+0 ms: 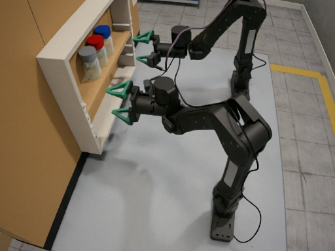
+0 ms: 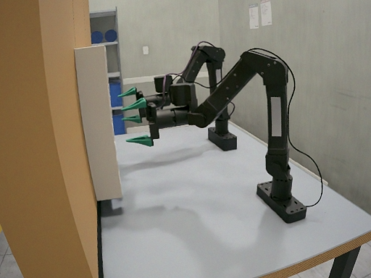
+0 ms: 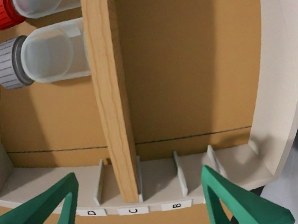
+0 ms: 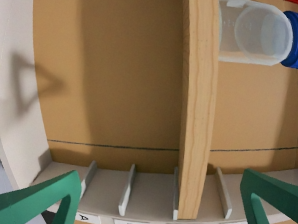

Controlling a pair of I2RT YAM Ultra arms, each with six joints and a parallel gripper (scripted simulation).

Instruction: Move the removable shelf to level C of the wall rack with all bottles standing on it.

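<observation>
My left gripper is now 10 cm short of the grey-capped bottle, 8 cm to the left of it and 7 cm below it. Also, from my left hand: wooden shelf (9 cm ahead, 14 cm to the right, 2 cm above); red-capped bottle (10 cm ahead, 14 cm to the right, 7 cm above); white wall rack (9 cm ahead, 14 cm to the right, 3 cm above).
</observation>
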